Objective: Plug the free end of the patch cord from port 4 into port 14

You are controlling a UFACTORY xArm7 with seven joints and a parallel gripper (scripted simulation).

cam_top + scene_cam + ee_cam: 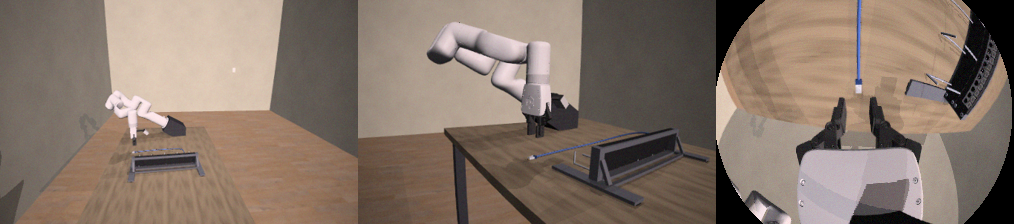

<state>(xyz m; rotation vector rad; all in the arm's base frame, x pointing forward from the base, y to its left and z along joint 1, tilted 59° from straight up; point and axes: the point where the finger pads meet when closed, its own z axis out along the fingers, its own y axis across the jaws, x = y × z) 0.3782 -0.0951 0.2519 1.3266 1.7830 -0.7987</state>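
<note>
My hand is 90 mm above the pale plug and 20 mm to the left of it.
</note>
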